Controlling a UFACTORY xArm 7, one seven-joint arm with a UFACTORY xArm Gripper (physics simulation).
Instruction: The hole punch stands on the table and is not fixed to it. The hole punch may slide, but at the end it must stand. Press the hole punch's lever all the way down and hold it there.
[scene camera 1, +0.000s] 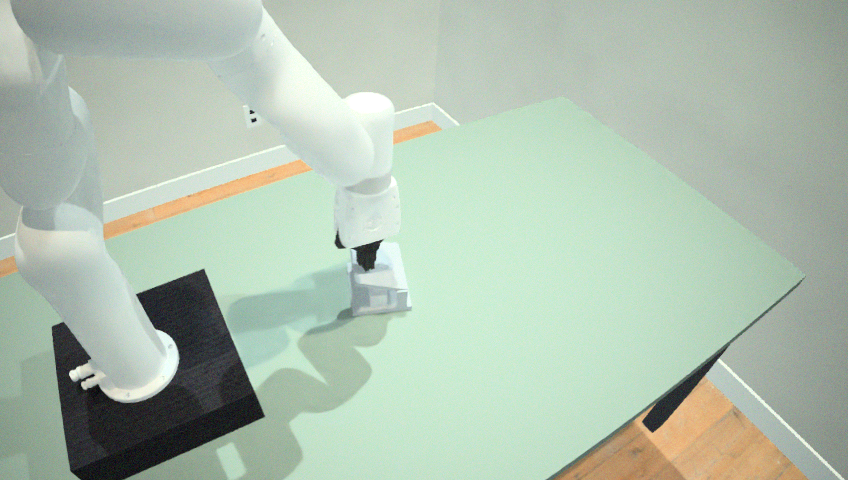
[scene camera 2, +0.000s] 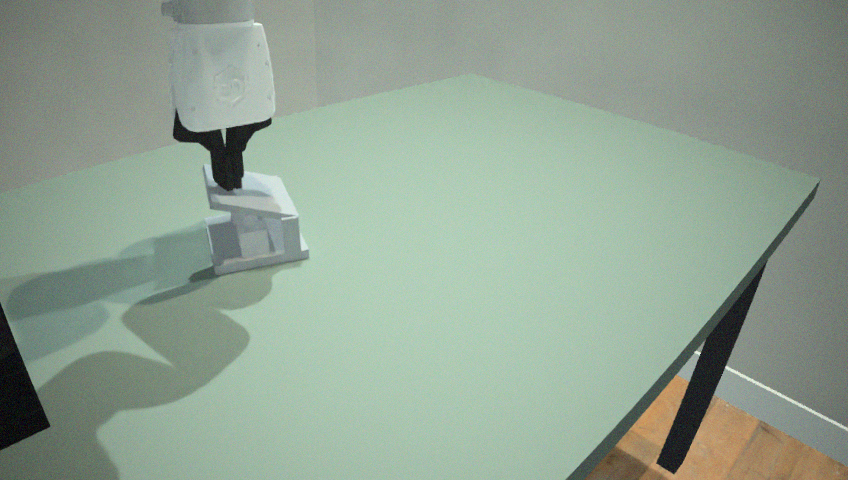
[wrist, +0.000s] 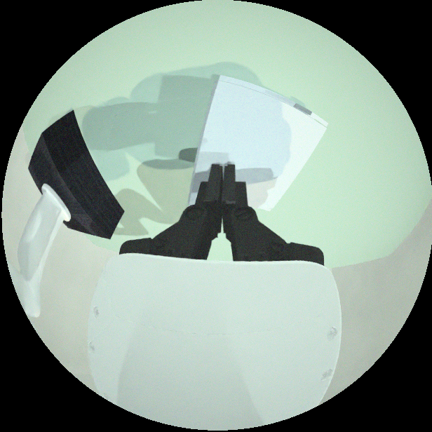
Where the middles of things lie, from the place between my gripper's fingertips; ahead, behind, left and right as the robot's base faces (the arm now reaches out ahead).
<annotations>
The grey hole punch (scene camera 2: 271, 241) is 40 mm below my hand and 30 mm ahead of it. The rest, counted from my hand: lever (scene camera 2: 261, 195) 30 mm ahead, 20 mm below.
</annotations>
